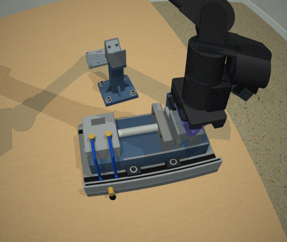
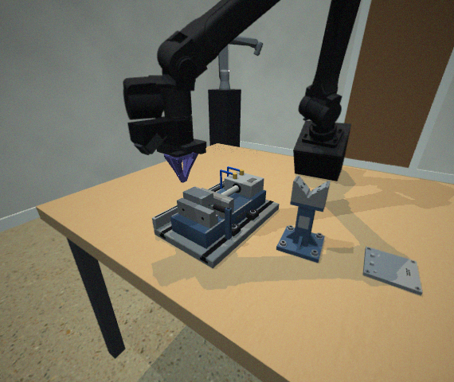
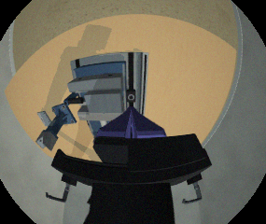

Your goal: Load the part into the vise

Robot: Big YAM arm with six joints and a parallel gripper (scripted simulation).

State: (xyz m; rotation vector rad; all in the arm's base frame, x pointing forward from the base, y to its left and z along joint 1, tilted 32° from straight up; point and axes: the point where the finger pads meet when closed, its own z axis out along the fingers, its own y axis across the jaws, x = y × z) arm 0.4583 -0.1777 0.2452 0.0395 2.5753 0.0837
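My gripper is now 50 mm to the right of the grey part and 40 mm above it. The rest, counted from my hand: fixed jaw: 30 mm ahead, 70 mm to the left, 50 mm below; black work stop: 110 mm to the left, 40 mm below; moving jaw: 40 mm behind, 70 mm to the left, 50 mm below.
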